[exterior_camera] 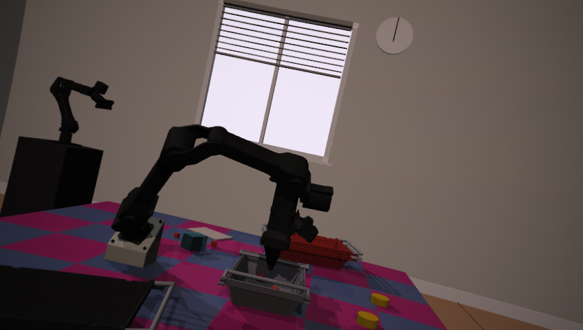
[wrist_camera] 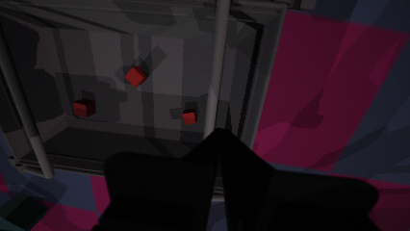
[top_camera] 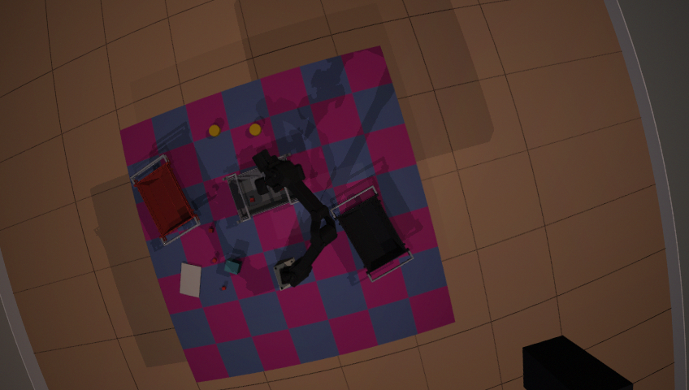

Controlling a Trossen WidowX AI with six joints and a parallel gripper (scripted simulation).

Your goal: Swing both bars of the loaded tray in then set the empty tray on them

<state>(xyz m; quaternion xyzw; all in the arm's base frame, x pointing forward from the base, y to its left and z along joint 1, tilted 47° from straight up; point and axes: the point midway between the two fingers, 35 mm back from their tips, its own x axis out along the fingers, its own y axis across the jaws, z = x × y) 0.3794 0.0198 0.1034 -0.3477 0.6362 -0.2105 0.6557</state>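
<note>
The dark tray lies 280 mm behind my gripper tip, 310 mm to the right of it and 40 mm below it. Also, from my gripper tip: teal cube 330 mm behind, 310 mm to the left, 70 mm below; white plate 370 mm behind, 540 mm to the left, 90 mm below.
</note>
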